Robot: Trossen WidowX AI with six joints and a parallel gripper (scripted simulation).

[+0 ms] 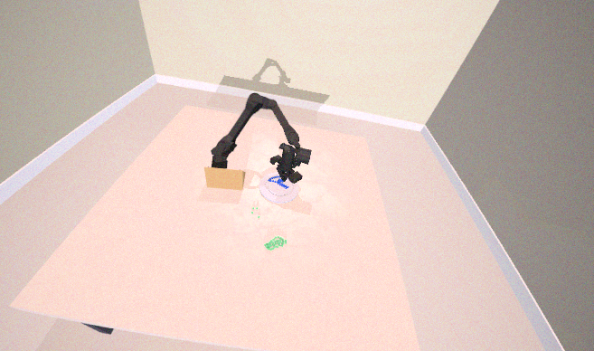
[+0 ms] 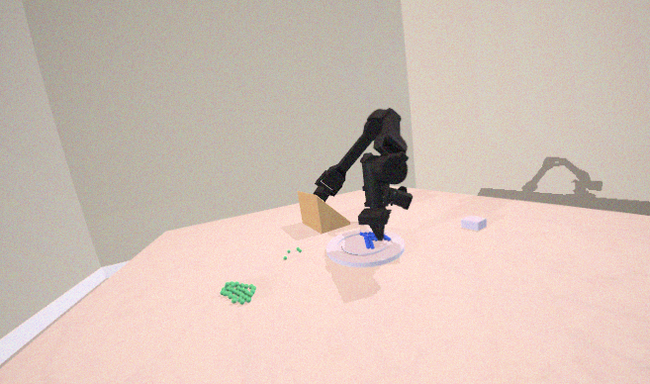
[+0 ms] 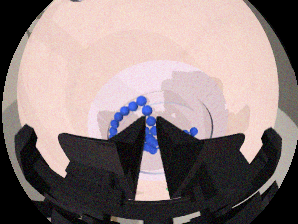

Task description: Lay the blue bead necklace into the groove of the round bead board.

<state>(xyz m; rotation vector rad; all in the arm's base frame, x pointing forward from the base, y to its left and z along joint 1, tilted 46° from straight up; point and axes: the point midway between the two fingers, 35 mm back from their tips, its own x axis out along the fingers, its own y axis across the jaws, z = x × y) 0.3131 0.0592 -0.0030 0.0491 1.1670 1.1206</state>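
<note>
My gripper tip is 2 cm past the round white bead board, 4 cm to the left of it and 1 cm above it. The rest, counted from my gripper tip: small grey block: 9 cm ahead, 25 cm to the left.
</note>
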